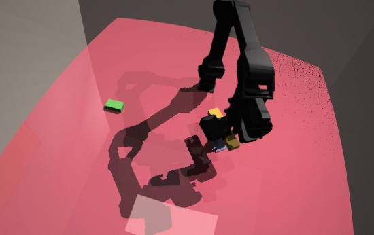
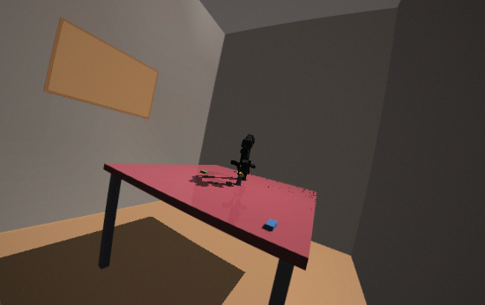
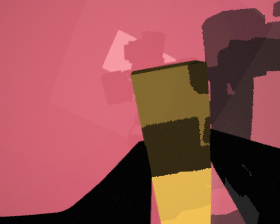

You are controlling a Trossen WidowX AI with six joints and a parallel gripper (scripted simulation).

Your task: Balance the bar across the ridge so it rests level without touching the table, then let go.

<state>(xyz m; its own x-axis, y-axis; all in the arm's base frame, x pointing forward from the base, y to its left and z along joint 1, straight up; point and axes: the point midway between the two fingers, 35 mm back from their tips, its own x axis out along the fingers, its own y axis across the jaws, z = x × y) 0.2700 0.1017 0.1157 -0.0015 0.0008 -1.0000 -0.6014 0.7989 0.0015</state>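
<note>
The bar lies 2 cm to the right of my gripper tip and 2 cm behind it. Also, from my gripper tip: blue block 47 cm ahead, 40 cm to the left, 7 cm below; green block 40 cm to the right, 7 cm below, 6 cm behind.
</note>
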